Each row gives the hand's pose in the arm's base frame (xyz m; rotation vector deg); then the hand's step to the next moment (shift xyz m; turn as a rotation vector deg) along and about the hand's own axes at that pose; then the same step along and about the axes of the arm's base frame.
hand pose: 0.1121 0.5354 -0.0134 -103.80 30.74 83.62
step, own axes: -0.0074 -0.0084 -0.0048 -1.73 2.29 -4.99
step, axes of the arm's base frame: 0.0071 0.0008 0.0098 1.14 -5.46 1.42
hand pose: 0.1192 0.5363 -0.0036 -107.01 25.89 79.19
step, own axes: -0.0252 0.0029 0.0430 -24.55 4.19 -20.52
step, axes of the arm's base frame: -0.0391 0.0263 0.0166 2.02 -21.66 23.83
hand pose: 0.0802 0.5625 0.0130 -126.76 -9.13 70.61
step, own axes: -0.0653 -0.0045 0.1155 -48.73 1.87 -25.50
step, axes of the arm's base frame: -0.1292 0.0299 0.0052 -7.16 -31.04 44.87
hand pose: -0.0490 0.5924 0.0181 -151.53 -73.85 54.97
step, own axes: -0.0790 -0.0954 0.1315 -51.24 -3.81 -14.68
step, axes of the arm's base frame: -0.1751 -0.0238 -0.0373 -18.22 -31.52 39.11
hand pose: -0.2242 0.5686 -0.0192 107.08 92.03 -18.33
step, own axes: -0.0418 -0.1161 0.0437 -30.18 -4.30 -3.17
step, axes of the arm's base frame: -0.1099 -0.0547 -0.0456 -11.47 -21.81 18.23
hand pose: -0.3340 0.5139 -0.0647 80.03 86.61 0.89
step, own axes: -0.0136 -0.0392 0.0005 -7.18 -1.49 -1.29
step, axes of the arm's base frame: -0.0309 -0.0230 -0.0153 -3.42 -5.02 4.30
